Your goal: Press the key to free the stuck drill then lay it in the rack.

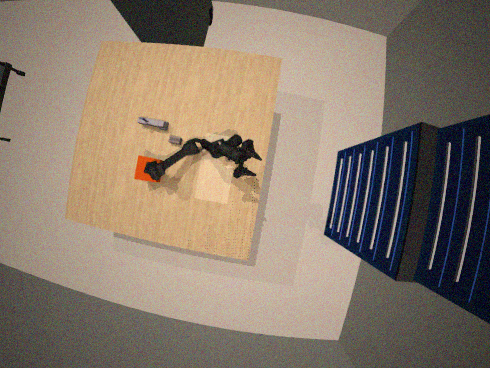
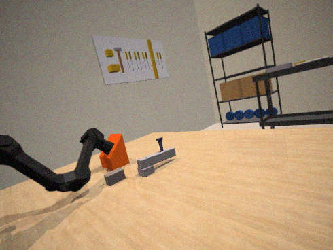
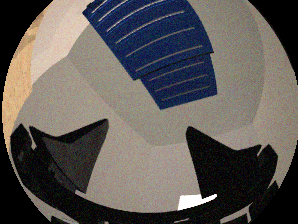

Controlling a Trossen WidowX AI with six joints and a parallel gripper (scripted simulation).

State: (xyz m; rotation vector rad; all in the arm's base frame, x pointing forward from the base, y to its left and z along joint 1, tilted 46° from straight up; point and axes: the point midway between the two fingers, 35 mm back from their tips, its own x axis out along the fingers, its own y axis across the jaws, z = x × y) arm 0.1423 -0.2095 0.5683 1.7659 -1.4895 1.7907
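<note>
The blue T-shaped piece is 73 cm to the left of my gripper tip, 25 cm below it and 10 cm ahead of it. From my gripper tip the other things lie so: grey holder block 69 cm to the left, 31 cm below, 11 cm ahead; drill 67 cm to the left, 30 cm below, 11 cm ahead.
</note>
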